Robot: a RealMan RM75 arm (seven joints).
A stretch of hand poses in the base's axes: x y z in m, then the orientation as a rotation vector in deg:
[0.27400 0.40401 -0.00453 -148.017 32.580 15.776]
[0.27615 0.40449 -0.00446 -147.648 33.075 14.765]
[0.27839 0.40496 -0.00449 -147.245 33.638 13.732]
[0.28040 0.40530 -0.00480 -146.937 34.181 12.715]
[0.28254 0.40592 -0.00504 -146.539 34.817 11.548]
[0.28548 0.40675 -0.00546 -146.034 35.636 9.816]
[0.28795 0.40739 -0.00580 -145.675 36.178 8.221]
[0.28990 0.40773 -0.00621 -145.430 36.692 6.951]
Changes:
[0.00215 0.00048 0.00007 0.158 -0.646 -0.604]
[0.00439 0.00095 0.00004 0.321 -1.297 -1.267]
[0.00640 0.00129 -0.00027 0.393 -1.932 -1.892]
[0.00854 0.00191 -0.00051 0.505 -2.661 -2.630]
[0.01148 0.00274 -0.00093 0.605 -3.761 -3.621]
[0.01395 0.00338 -0.00127 0.634 -4.809 -4.366]
[0.01590 0.00372 -0.00168 0.585 -5.620 -5.004]

